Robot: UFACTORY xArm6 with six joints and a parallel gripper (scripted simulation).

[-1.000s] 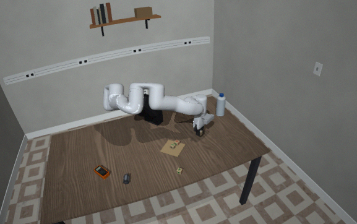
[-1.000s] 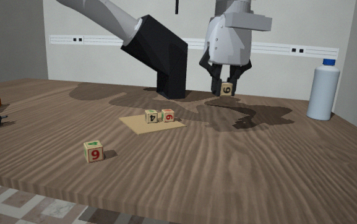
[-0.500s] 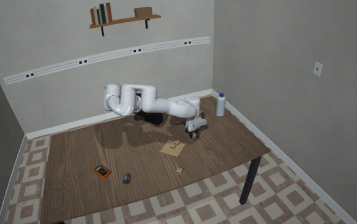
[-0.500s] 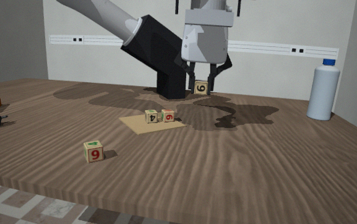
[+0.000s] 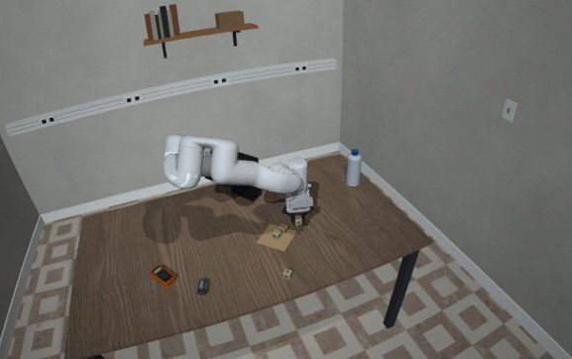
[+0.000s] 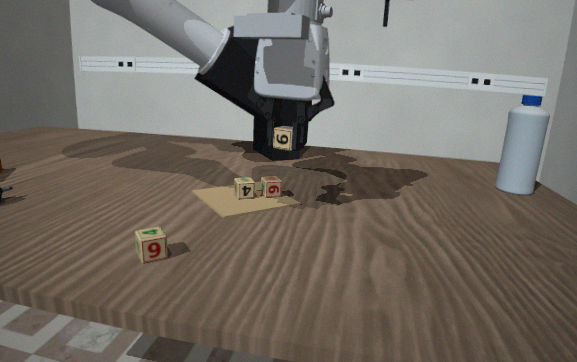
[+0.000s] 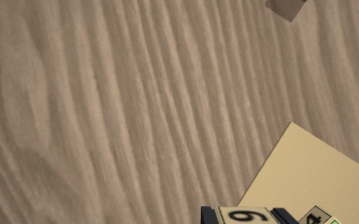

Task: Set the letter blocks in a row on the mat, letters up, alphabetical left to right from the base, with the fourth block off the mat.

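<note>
Right now my hand is 80 mm past the tan mat, 60 mm to the left of it and 130 mm above it. The rest, counted from my hand: white bottle (130 mm behind, 530 mm to the left, 30 mm below); then orange meter (210 mm behind, 580 mm to the right, 110 mm below); then grey device (50 mm behind, 470 mm to the right, 110 mm below).
</note>
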